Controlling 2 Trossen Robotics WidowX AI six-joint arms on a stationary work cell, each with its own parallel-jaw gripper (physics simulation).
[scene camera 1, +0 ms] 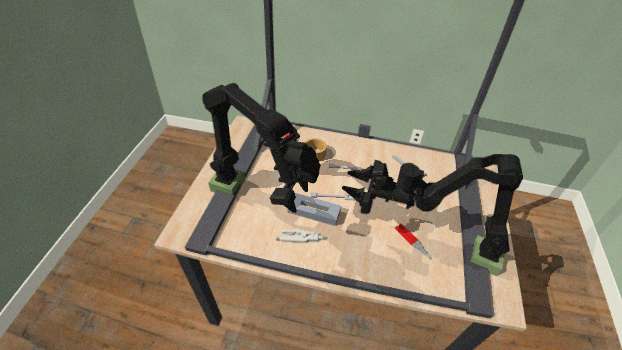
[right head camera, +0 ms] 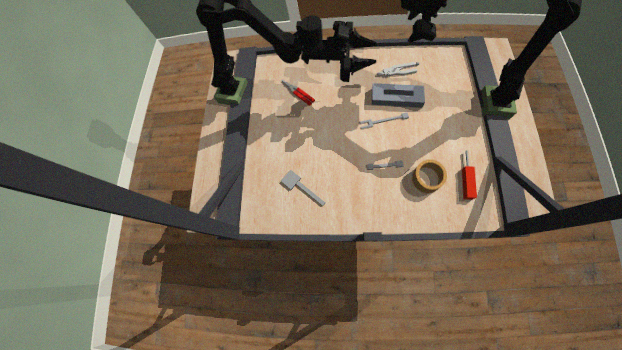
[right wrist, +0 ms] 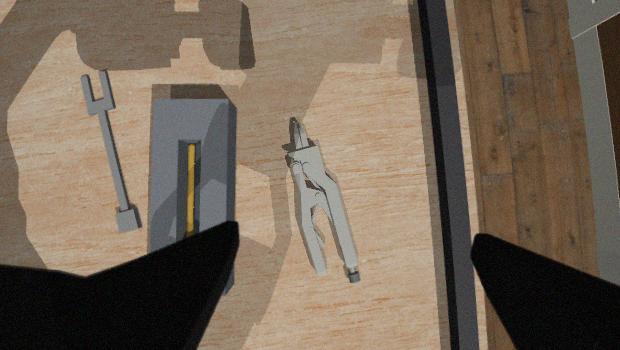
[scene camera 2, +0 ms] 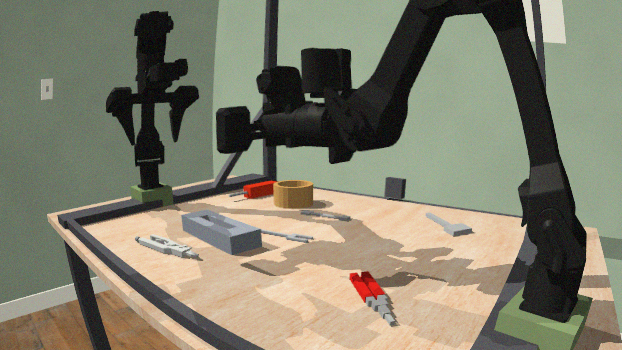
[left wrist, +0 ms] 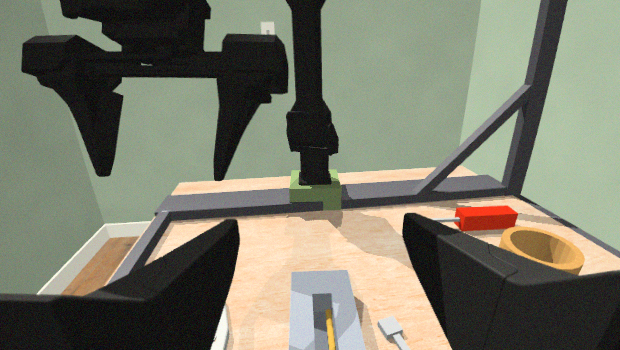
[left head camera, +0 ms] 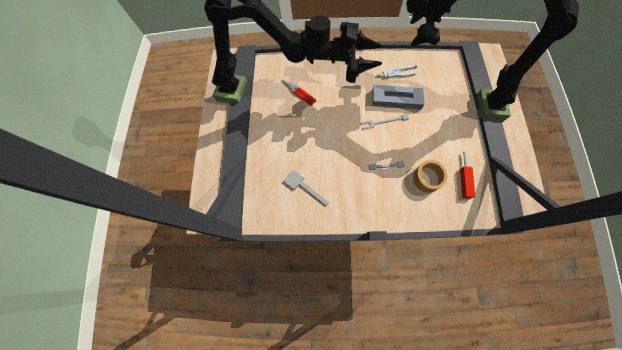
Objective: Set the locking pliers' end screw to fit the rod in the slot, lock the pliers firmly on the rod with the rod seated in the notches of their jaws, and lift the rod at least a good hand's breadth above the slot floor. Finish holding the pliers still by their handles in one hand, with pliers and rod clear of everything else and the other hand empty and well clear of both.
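Where they show: left gripper, fingertip midpoint: (scene camera 1: 344, 179) (right head camera: 376, 52) (left wrist: 321, 227) (left head camera: 381, 54); right gripper, fingertip midpoint: (scene camera 1: 300, 201) (right head camera: 409, 30) (right wrist: 355, 239) (scene camera 2: 154, 143) (left wrist: 159, 178) (left head camera: 411, 33); left arm's base, origin of the base link: (scene camera 1: 489, 251) (right head camera: 229, 87) (scene camera 2: 549, 304) (left head camera: 229, 85); right arm's base, origin of the base link: (scene camera 1: 226, 177) (right head camera: 501, 98) (scene camera 2: 150, 186) (left wrist: 314, 178) (left head camera: 496, 102).
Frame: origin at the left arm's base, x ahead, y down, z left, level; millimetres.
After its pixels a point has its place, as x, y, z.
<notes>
The silvery locking pliers (left head camera: 398, 72) {600, 33, 210} (right head camera: 400, 70) {606, 37, 214} (scene camera 1: 300, 236) {599, 36, 219} (scene camera 2: 167, 246) {579, 33, 220} (right wrist: 340, 215) {606, 33, 238} lie flat on the table beside the grey slotted block (left head camera: 398, 104) {615, 22, 60} (right head camera: 398, 102) {616, 19, 61} (scene camera 2: 240, 240) {519, 22, 94} (left wrist: 320, 282) {678, 11, 106} (right wrist: 192, 117) {538, 11, 86}. Their handles are spread, and the end screw (right wrist: 353, 275) {662, 34, 260} shows in the right wrist view. The yellow rod (left wrist: 330, 325) {637, 32, 92} (right wrist: 191, 185) {601, 33, 88} lies in the block's slot. My right gripper (scene camera 1: 299, 200) {600, -149, 221} (scene camera 2: 154, 143) {600, -149, 221} (left wrist: 159, 178) {600, -149, 221} (right wrist: 355, 239) {600, -149, 221} is wide open, pointing down high above the pliers, touching nothing. My left gripper (left head camera: 380, 54) {515, -169, 91} (right head camera: 375, 53) {515, -169, 91} (scene camera 1: 346, 180) {515, -169, 91} (left wrist: 321, 227) {515, -169, 91} is open and empty, level above the table near the block.
A fork-ended tool (left head camera: 385, 121) {581, 41, -7} (right wrist: 114, 155) {584, 40, 0} lies beside the block. Farther off are a small wrench (left head camera: 386, 165) {608, 40, -169}, a wooden ring (left head camera: 443, 176) {787, 1, -180} (scene camera 2: 293, 196) {711, 16, -155}, a red-handled tool (left head camera: 467, 182) {874, 15, -177}, a hammer (left head camera: 293, 180) {322, 35, -289} and red-handled pliers (left head camera: 302, 95) {270, 35, 31} (scene camera 2: 367, 287) {268, 35, 42}.
</notes>
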